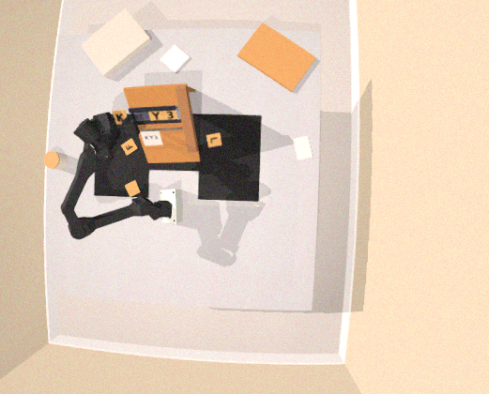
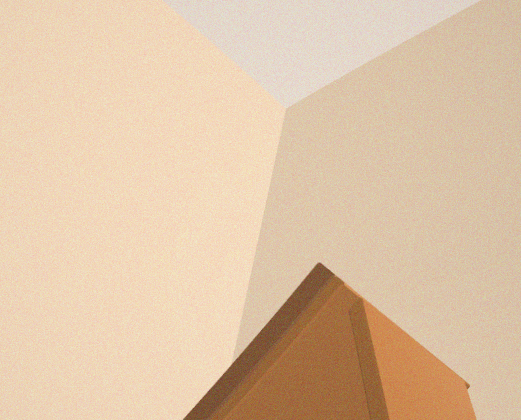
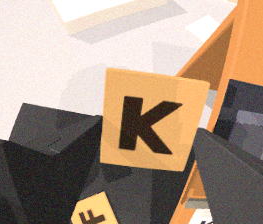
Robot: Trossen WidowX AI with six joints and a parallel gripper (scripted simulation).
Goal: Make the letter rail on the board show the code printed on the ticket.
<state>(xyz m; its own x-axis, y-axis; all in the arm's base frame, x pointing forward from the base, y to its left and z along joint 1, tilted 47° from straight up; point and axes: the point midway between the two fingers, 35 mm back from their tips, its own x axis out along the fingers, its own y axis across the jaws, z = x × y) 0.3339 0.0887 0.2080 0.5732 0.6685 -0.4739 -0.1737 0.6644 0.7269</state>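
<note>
Now: the white ticket 50 mm behind my gripper tip, 110 mm to the right of it and 80 mm below it. Round my gripper tip: f tile (90 mm behind, 30 mm to the left, 180 mm below); then black mat (130 mm behind, 190 mm to the right, 180 mm below); then k tile (right at my gripper tip).
</note>
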